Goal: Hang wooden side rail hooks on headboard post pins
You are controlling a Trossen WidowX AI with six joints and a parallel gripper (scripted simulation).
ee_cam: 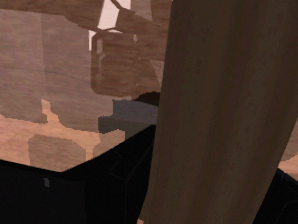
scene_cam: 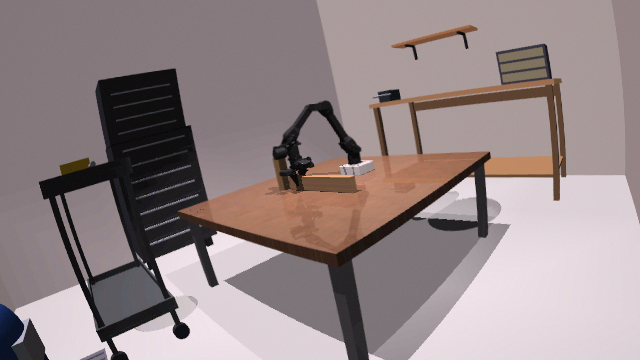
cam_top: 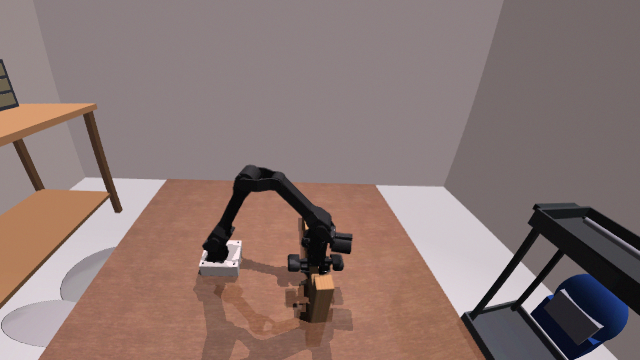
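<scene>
The wooden headboard post lies 130 mm to the right of my gripper tip, 60 mm above it and 30 mm ahead of it.
</scene>
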